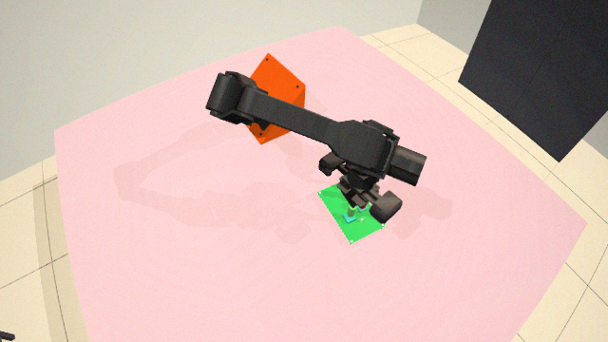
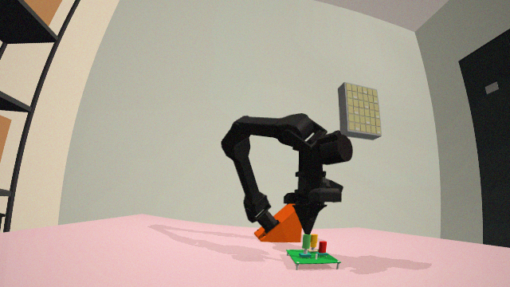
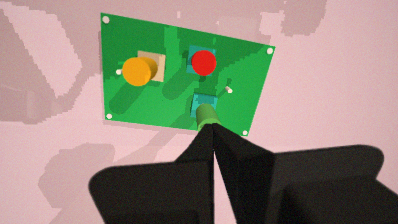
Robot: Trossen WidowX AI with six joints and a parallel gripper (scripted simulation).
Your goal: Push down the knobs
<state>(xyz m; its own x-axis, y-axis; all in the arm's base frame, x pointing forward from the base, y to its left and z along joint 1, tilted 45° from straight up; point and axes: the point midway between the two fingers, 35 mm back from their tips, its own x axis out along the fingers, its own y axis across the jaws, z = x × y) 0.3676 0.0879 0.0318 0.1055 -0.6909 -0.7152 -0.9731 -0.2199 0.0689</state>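
The green knob is 20 mm below my gripper tip. The rest, counted from my gripper tip: yellow knob 50 mm behind, 30 mm to the left, 30 mm below.
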